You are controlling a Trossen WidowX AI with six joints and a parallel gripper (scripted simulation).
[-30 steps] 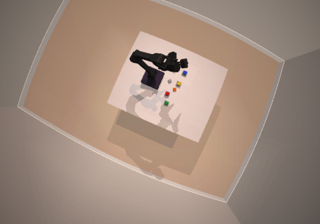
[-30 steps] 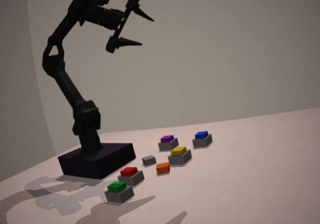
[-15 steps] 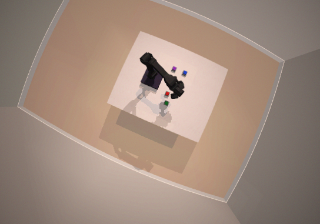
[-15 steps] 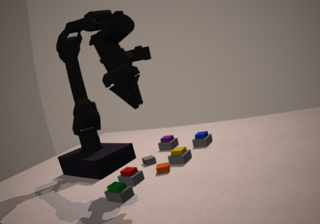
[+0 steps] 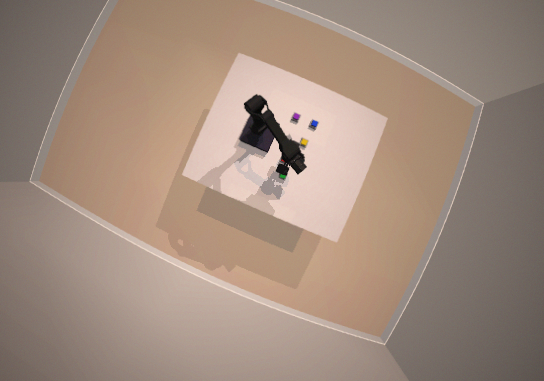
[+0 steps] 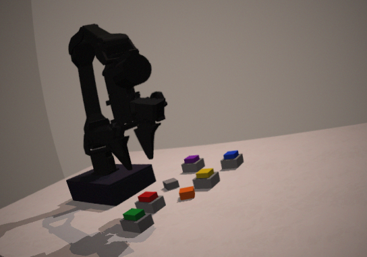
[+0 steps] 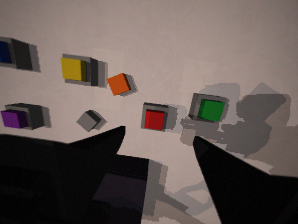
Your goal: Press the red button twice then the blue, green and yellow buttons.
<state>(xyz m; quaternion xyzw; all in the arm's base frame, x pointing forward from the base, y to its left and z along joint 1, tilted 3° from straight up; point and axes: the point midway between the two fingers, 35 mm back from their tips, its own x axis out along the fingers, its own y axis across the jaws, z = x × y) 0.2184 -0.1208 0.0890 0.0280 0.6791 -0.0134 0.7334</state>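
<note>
Right now my gripper tip is 80 mm above the red button, 10 mm to the right of it and 10 mm past it. Round my gripper tip: green button 90 mm to the right, 80 mm below, 10 mm ahead; then yellow button 150 mm to the left, 80 mm below, 70 mm ahead; then orange block 100 mm below, 80 mm to the left, 50 mm ahead.
</note>
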